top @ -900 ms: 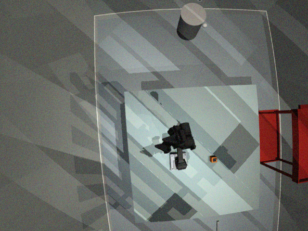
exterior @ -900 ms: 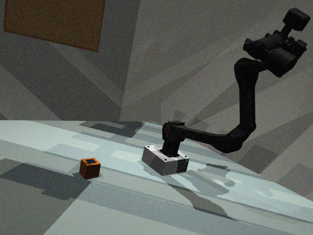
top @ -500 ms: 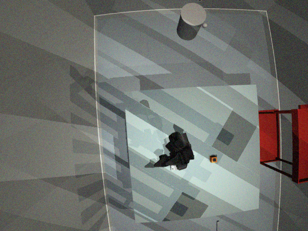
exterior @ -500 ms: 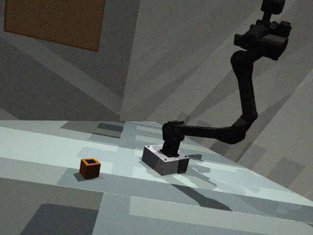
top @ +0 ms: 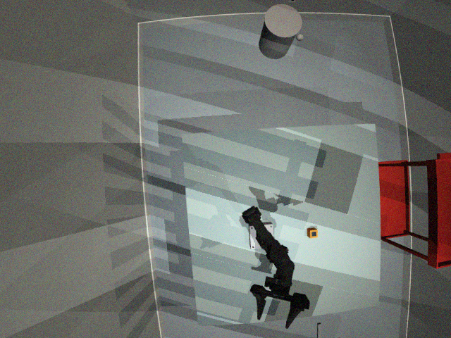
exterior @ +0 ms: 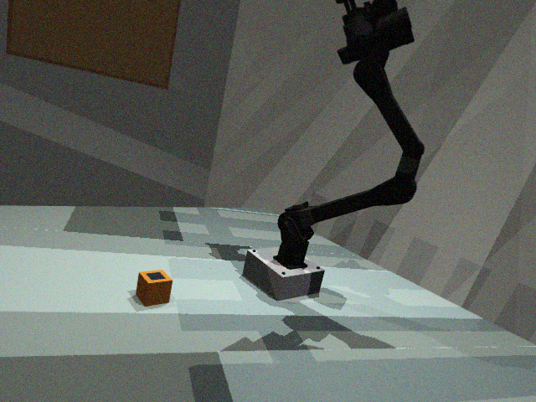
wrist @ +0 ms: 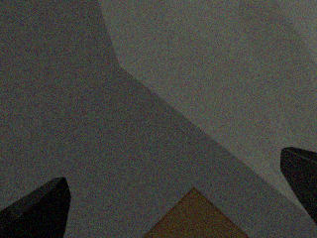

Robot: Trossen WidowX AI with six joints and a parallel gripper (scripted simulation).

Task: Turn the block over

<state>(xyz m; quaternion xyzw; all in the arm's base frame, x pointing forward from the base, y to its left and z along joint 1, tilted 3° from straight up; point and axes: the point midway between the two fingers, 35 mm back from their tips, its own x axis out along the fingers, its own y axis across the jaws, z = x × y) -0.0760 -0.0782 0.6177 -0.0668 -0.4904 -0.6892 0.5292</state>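
The orange block lies 670 mm below my gripper tip, 420 mm ahead of it and 40 mm to the left of it.
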